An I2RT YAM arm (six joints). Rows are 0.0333 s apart.
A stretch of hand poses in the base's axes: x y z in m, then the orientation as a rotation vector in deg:
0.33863 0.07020 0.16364 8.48 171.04 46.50
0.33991 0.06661 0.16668 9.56 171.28 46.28
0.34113 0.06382 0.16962 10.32 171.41 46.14
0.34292 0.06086 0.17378 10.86 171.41 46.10
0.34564 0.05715 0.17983 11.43 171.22 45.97
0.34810 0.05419 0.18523 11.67 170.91 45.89
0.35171 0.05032 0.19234 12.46 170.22 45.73
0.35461 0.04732 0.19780 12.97 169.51 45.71
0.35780 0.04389 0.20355 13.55 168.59 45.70
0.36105 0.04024 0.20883 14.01 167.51 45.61
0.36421 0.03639 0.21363 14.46 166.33 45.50
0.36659 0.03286 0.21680 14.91 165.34 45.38
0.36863 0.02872 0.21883 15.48 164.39 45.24
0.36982 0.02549 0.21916 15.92 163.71 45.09
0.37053 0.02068 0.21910 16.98 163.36 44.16
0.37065 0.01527 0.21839 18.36 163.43 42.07
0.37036 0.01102 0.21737 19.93 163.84 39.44
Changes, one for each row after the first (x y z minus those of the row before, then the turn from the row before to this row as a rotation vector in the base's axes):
0.00128 -0.00359 0.00304 -0.15 0.41 -0.61
0.00122 -0.00279 0.00294 -0.09 0.26 -0.44
0.00179 -0.00296 0.00416 -0.02 0.11 -0.33
0.00272 -0.00371 0.00605 -0.05 -0.07 -0.41
0.00246 -0.00296 0.00540 -0.01 -0.25 -0.24
0.00361 -0.00387 0.00711 -0.01 -0.49 -0.69
0.00290 -0.00300 0.00546 0.07 -0.54 -0.52
0.00319 -0.00343 0.00575 0.10 -0.72 -0.62
0.00325 -0.00365 0.00528 0.06 -0.91 -0.61
0.00316 -0.00385 0.00480 0.06 -1.00 -0.64
0.00238 -0.00353 0.00317 0.04 -0.83 -0.58
0.00204 -0.00414 0.00203 0.03 -0.76 -0.65
0.00119 -0.00323 0.00033 -0.01 -0.54 -0.49
0.00071 -0.00481 -0.00006 -0.52 -0.21 -0.87
0.00012 -0.00541 -0.00071 -1.31 0.09 -1.08
-0.00029 -0.00425 -0.00102 -1.68 0.42 -1.15

